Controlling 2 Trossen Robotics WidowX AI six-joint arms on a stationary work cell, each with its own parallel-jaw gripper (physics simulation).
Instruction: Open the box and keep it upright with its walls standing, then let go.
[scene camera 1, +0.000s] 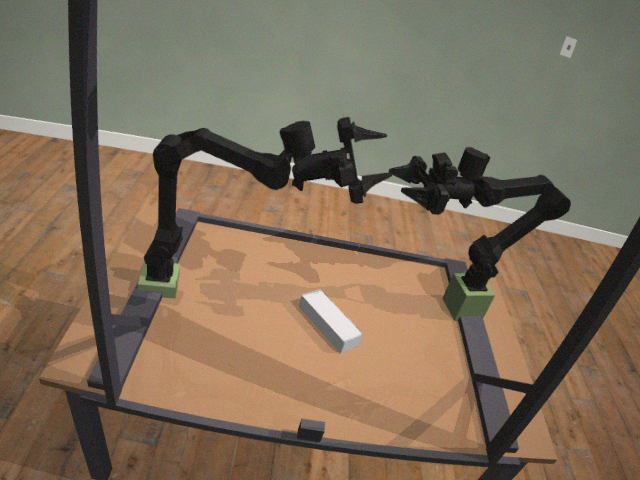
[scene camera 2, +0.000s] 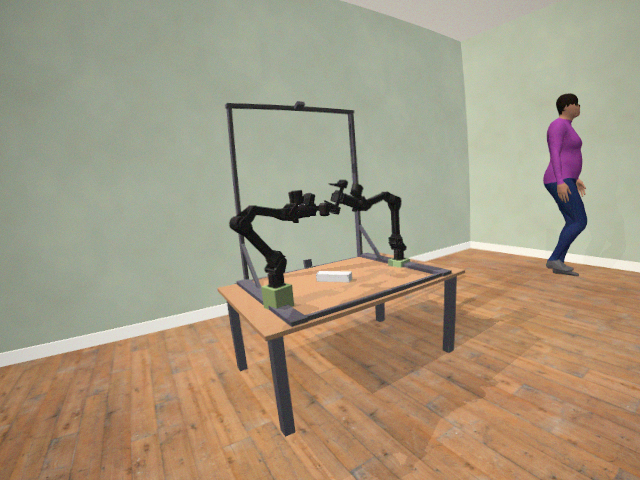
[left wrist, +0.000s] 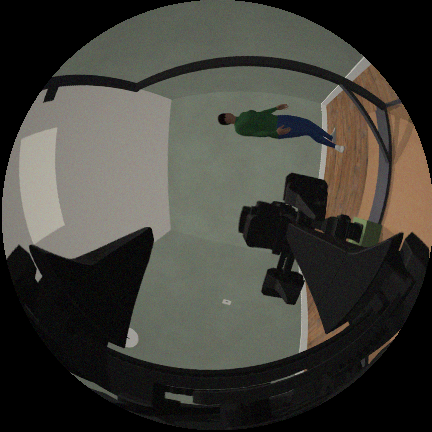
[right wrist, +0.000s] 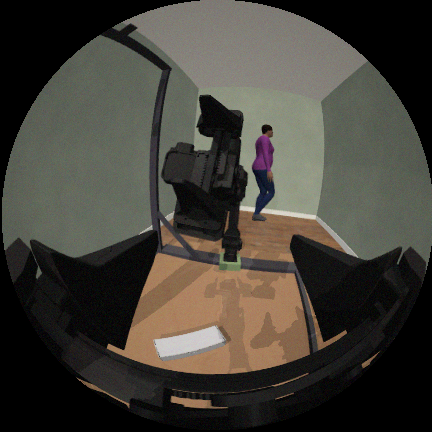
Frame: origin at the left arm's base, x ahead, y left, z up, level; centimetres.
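Seen in the pictures: left gripper, fingertip midpoint: (scene camera 1: 389, 155) (scene camera 2: 326, 192) (left wrist: 221, 232) (right wrist: 191, 129); right gripper, fingertip midpoint: (scene camera 1: 395, 179) (left wrist: 306, 266) (right wrist: 227, 240); left arm's base, origin of the base link: (scene camera 1: 159, 273) (scene camera 2: 399, 259) (right wrist: 229, 257); right arm's base, origin of the base link: (scene camera 1: 474, 284) (scene camera 2: 276, 285) (left wrist: 356, 231).
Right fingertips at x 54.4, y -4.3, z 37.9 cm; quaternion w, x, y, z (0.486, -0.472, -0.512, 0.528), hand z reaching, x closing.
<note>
Pixels of each thing's top centre, then the offset from my right fingertips to it. "spot": a spot on its surface instead. Level surfaces: height alone.
- long white box, middle of its top: (scene camera 1: 331, 314) (right wrist: 188, 341) (scene camera 2: 333, 272) dy -6.8, dx -8.3, dz -37.3 cm
- wooden table, its level: dz -41.7 cm
- dark metal rim, surface spot: (scene camera 1: 320, 241) spot: dy +30.5, dx -6.7, dz -40.6 cm
- small dark block, middle of its top: (scene camera 1: 313, 423) dy -41.6, dx -17.1, dz -36.0 cm
A long white box (scene camera 1: 330, 319) (scene camera 2: 333, 276) (right wrist: 190, 342) lies near the middle of the table, set at a slant, with a flat white top face; no raised walls show. My left gripper (scene camera 1: 387, 155) (left wrist: 221, 232) is wide open and empty, high above the table, with one finger above the other. My right gripper (scene camera 1: 397, 180) is open and empty at a similar height, facing the left gripper, their fingertips close together in scene camera 1. Both are well above the box and apart from it. The box does not show in the left wrist view.
The wooden table (scene camera 1: 232, 361) (scene camera 2: 330, 297) has a dark metal rim (scene camera 1: 320, 241). Dark frame posts (scene camera 1: 85, 155) (scene camera 2: 233, 170) rise from it. Green blocks (scene camera 1: 168, 287) (scene camera 1: 466, 302) carry the arm bases. A small dark block (scene camera 1: 311, 429) sits on the near rim. A person (scene camera 2: 564, 170) (left wrist: 260, 123) stands away from the table.
</note>
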